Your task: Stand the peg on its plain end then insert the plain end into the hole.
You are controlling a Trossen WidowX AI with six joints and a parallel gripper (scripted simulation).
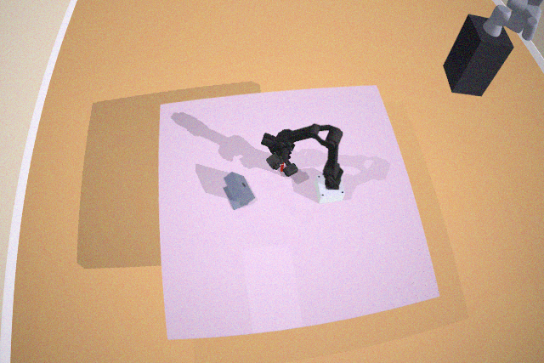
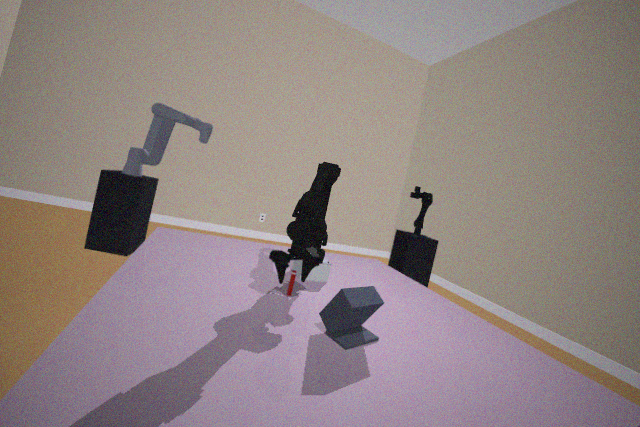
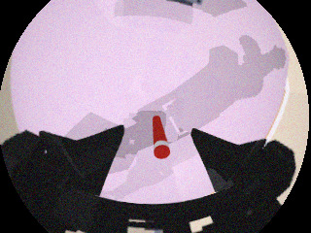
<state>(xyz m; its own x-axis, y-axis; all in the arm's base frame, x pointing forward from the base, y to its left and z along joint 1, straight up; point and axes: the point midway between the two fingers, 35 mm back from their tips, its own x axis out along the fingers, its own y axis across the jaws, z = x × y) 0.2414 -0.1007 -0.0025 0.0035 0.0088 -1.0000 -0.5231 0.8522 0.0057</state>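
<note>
My gripper tip is 200 mm short of the sloped panel, 140 mm to the right of it and 30 mm below it. The rest, counted from my gripper tip: red peg: 20 mm above.
</note>
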